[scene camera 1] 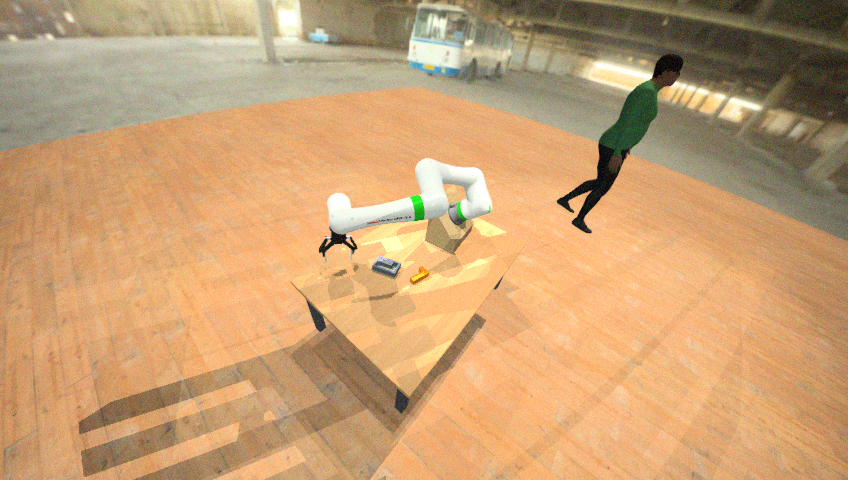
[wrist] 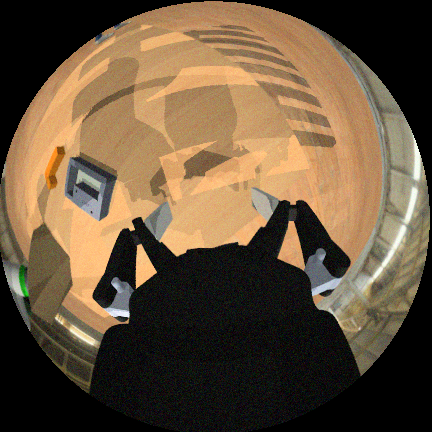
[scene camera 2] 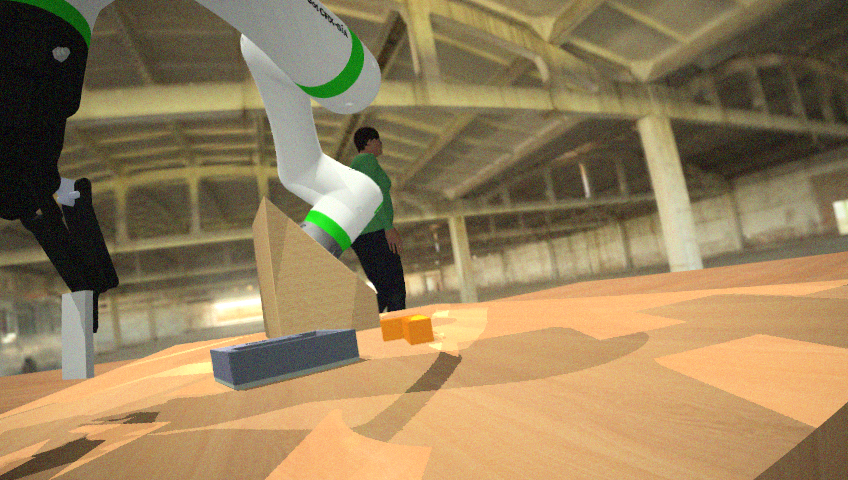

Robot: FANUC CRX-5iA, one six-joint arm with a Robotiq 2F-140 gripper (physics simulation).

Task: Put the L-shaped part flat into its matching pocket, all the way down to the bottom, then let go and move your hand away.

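Places are measured from the arm's base along level axes (x ahead, y left, z up), in metres.
Where they show: gripper, fingertip midpoint: point(scene camera 1: 338, 259) point(wrist: 210, 202); arm's base at its link origin: point(scene camera 1: 455, 213) point(scene camera 2: 307, 256).
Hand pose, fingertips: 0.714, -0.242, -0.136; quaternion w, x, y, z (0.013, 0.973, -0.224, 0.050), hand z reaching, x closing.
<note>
Things, the pixels of their centre, and the offset from my fingertips, as dx, dy, dz. Level surfaces: height alone.
- orange L-shaped part at the middle of its body: point(scene camera 2: 404, 330) point(wrist: 54, 168) point(scene camera 1: 417, 275) -0.274, +0.352, -0.029
- blue-grey block with the pocket, body centre: point(scene camera 2: 283, 355) point(wrist: 85, 185) point(scene camera 1: 386, 266) -0.185, +0.191, -0.025
- wooden table at its surface level: dz -0.044
The orange L-shaped part point(scene camera 1: 419, 275) point(scene camera 2: 418, 329) point(wrist: 55, 164) lies on the table beside the blue-grey block with the pocket point(scene camera 1: 386, 269) point(scene camera 2: 291, 361) point(wrist: 100, 208), apart from it. In the wrist view the pocket is open at the top, with a pale floor and dark shadow inside. My gripper point(scene camera 1: 338, 260) point(wrist: 210, 202) is open and empty, its fingers pointing down and spread wide. It is low over the table near its left corner in scene view 1, on the block's side away from the orange part. In scene view 2 one pale fingertip shows at the far left.
The wooden table point(scene camera 1: 416, 350) carries the block and the part. The arm's angular wooden base point(scene camera 1: 447, 233) point(scene camera 2: 315, 285) point(wrist: 49, 272) stands at its back. A person in green point(scene camera 1: 634, 115) point(scene camera 2: 374, 226) is on the floor beyond the table. A bus point(scene camera 1: 440, 35) stands far back.
</note>
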